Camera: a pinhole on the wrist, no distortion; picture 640 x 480 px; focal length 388.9 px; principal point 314.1 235.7 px. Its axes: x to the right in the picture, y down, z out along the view. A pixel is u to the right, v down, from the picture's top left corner.
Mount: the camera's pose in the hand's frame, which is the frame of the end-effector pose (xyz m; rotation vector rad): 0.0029 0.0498 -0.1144 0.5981 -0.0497 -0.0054
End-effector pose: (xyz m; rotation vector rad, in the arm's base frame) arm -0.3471 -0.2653 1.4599 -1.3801 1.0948 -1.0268
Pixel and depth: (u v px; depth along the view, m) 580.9 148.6 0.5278
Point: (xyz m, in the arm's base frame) 0.0169 -0.5286 1.7933
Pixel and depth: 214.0 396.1 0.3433
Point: -0.1290 -0.1119 1.4625
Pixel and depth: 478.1 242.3 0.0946
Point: -0.3715 -0.3096 1.4662
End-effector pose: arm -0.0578 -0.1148 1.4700 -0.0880 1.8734 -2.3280
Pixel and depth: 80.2 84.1 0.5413
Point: 0.2776 -0.1655 1.9425
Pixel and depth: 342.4 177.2 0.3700
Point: -0.0641 -0.2295 1.7041
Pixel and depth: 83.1 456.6 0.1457
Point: 0.0422 -0.1554 1.4481
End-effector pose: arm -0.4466 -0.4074 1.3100 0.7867 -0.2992 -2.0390
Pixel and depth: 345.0 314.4 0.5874
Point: -0.8555 -0.3588 1.5498
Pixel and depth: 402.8 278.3 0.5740
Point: -0.8912 -0.4027 1.4649
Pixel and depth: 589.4 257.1 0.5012
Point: -0.9308 -0.5876 1.3203
